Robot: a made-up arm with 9 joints. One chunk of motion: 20 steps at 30 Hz.
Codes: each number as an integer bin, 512 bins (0 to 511) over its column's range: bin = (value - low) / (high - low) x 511, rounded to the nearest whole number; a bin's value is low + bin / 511 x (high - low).
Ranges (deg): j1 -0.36..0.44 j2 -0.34..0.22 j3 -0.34..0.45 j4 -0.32..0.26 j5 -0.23..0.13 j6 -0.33..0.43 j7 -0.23..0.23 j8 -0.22..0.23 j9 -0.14..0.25
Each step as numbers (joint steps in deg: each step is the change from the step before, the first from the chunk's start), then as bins.
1 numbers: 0.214 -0.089 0.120 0.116 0.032 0.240 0.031 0.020 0.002
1 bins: 367 229 298 384 372 383 290 273 186
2 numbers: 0.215 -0.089 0.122 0.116 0.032 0.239 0.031 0.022 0.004
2 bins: 367 229 299 384 372 383 290 275 189
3 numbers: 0.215 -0.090 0.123 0.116 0.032 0.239 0.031 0.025 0.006
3 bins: 367 228 299 384 372 383 290 278 191
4 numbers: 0.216 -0.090 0.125 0.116 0.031 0.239 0.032 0.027 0.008
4 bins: 368 228 301 384 370 383 291 280 194
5 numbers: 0.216 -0.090 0.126 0.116 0.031 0.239 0.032 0.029 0.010
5 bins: 368 228 301 384 370 383 291 283 197
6 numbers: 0.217 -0.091 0.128 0.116 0.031 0.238 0.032 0.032 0.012
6 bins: 369 227 303 384 370 382 291 286 199
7 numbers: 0.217 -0.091 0.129 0.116 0.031 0.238 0.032 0.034 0.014
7 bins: 369 227 303 384 370 382 291 288 202
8 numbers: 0.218 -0.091 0.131 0.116 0.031 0.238 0.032 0.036 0.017
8 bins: 369 227 305 384 370 382 291 291 206
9 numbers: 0.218 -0.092 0.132 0.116 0.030 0.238 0.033 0.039 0.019
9 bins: 369 226 305 384 369 382 292 294 208
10 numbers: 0.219 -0.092 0.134 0.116 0.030 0.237 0.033 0.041 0.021
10 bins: 370 226 307 384 369 381 292 296 211
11 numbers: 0.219 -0.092 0.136 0.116 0.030 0.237 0.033 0.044 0.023
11 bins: 370 226 308 384 369 381 292 300 214
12 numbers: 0.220 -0.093 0.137 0.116 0.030 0.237 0.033 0.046 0.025
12 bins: 370 225 309 384 369 381 292 302 216
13 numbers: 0.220 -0.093 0.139 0.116 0.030 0.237 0.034 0.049 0.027
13 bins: 370 225 310 384 369 381 293 305 219
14 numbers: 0.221 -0.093 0.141 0.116 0.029 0.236 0.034 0.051 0.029
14 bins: 371 225 311 384 368 381 293 308 221
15 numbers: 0.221 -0.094 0.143 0.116 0.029 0.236 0.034 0.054 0.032
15 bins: 371 224 312 384 368 381 293 311 225
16 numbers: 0.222 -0.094 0.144 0.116 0.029 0.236 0.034 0.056 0.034
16 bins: 372 224 313 384 368 381 293 313 228
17 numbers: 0.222 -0.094 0.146 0.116 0.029 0.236 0.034 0.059 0.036
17 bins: 372 224 314 384 368 381 293 317 231
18 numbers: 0.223 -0.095 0.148 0.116 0.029 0.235 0.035 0.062 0.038
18 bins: 372 224 316 384 368 380 294 320 233
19 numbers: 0.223 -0.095 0.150 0.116 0.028 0.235 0.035 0.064 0.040
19 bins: 372 224 317 384 366 380 294 322 236
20 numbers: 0.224 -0.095 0.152 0.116 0.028 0.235 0.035 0.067 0.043
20 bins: 373 224 318 384 366 380 294 326 240
